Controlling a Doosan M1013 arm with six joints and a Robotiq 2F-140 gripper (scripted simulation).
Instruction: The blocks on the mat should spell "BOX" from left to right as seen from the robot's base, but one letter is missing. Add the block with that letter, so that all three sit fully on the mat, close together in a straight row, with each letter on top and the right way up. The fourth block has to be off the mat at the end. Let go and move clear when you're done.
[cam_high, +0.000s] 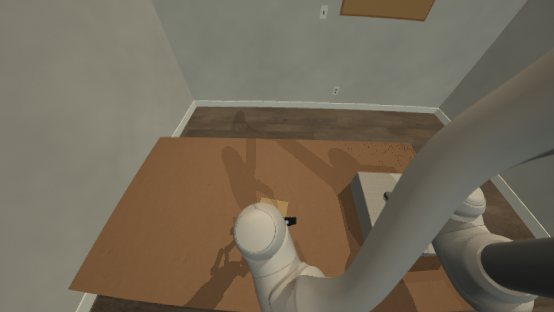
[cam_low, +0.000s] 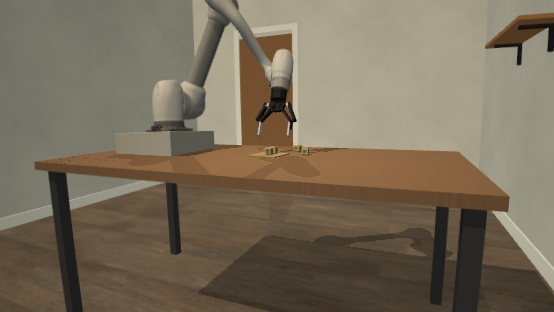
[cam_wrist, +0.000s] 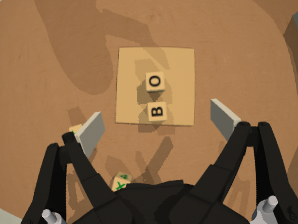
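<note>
My hand is 50 mm to the left of the mat and 90 mm above it.
</note>
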